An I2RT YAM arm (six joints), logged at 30 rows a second.
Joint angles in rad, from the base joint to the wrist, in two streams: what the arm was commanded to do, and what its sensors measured. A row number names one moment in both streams.
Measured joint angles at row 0:
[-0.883 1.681 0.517 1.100 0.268 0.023]
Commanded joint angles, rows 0 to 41:
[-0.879 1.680 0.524 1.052 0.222 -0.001]
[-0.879 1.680 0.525 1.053 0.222 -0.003]
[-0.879 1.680 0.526 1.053 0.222 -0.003]
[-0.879 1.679 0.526 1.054 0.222 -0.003]
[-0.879 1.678 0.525 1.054 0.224 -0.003]
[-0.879 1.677 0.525 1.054 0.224 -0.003]
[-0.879 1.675 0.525 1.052 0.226 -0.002]
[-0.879 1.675 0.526 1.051 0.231 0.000]
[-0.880 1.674 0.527 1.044 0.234 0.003]
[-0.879 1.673 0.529 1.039 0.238 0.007]
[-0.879 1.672 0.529 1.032 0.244 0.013]
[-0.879 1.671 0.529 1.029 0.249 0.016]
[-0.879 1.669 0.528 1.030 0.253 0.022]
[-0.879 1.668 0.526 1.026 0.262 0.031]
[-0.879 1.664 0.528 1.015 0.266 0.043]
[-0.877 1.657 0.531 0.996 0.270 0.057]
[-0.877 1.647 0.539 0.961 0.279 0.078]
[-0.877 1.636 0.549 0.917 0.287 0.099]
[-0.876 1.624 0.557 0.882 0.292 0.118]
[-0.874 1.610 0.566 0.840 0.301 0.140]
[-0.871 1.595 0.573 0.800 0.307 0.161]
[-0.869 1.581 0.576 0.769 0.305 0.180]
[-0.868 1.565 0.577 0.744 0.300 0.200]
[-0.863 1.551 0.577 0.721 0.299 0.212]
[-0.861 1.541 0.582 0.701 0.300 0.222]
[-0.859 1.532 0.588 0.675 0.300 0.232]
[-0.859 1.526 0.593 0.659 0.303 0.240]
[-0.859 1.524 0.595 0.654 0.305 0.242]
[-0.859 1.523 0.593 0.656 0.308 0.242]
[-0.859 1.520 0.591 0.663 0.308 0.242]
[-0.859 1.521 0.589 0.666 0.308 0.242]
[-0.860 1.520 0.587 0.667 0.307 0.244]
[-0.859 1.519 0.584 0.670 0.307 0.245]
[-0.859 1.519 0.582 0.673 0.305 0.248]
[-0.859 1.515 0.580 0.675 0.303 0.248]
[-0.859 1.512 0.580 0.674 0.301 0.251]
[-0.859 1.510 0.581 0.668 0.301 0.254]
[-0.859 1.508 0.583 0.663 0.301 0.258]
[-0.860 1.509 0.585 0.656 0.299 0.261]
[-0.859 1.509 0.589 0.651 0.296 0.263]
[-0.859 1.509 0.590 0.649 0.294 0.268]
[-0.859 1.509 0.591 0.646 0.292 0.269]
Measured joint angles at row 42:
[-0.860 1.511 0.586 0.681 0.297 0.247]
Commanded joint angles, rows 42 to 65:
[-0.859 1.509 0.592 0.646 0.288 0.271]
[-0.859 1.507 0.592 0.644 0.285 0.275]
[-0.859 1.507 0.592 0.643 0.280 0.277]
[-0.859 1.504 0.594 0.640 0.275 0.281]
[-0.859 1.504 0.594 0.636 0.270 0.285]
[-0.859 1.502 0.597 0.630 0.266 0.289]
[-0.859 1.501 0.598 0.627 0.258 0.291]
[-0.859 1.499 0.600 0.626 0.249 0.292]
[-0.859 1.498 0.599 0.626 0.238 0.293]
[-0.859 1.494 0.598 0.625 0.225 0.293]
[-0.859 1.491 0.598 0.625 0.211 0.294]
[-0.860 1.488 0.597 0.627 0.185 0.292]
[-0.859 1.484 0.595 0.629 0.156 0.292]
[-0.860 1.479 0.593 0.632 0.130 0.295]
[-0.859 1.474 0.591 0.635 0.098 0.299]
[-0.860 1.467 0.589 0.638 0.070 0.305]
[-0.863 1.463 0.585 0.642 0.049 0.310]
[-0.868 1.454 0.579 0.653 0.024 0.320]
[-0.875 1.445 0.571 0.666 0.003 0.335]
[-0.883 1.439 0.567 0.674 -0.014 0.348]
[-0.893 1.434 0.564 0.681 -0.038 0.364]
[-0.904 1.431 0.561 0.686 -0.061 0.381]
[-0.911 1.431 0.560 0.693 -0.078 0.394]
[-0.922 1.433 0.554 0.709 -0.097 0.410]
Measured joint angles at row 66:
[-0.907 1.439 0.556 0.614 -0.003 0.359]
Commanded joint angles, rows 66 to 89:
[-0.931 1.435 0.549 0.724 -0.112 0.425]
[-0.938 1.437 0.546 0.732 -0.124 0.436]
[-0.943 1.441 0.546 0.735 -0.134 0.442]
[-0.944 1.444 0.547 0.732 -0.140 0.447]
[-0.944 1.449 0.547 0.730 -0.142 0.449]
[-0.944 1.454 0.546 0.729 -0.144 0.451]
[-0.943 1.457 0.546 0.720 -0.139 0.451]
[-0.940 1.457 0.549 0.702 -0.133 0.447]
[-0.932 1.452 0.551 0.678 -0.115 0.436]
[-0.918 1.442 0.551 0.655 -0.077 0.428]
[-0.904 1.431 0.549 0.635 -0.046 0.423]
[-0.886 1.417 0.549 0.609 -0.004 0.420]
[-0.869 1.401 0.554 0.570 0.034 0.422]
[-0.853 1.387 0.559 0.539 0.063 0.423]
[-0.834 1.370 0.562 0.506 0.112 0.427]
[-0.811 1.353 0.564 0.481 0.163 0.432]
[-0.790 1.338 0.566 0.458 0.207 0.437]
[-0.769 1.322 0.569 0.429 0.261 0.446]
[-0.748 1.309 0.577 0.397 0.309 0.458]
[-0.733 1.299 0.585 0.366 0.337 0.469]
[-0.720 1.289 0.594 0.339 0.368 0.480]
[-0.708 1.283 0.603 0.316 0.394 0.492]
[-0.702 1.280 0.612 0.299 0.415 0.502]
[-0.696 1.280 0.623 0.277 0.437 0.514]
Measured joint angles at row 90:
[-0.708 1.287 0.601 0.375 0.299 0.472]
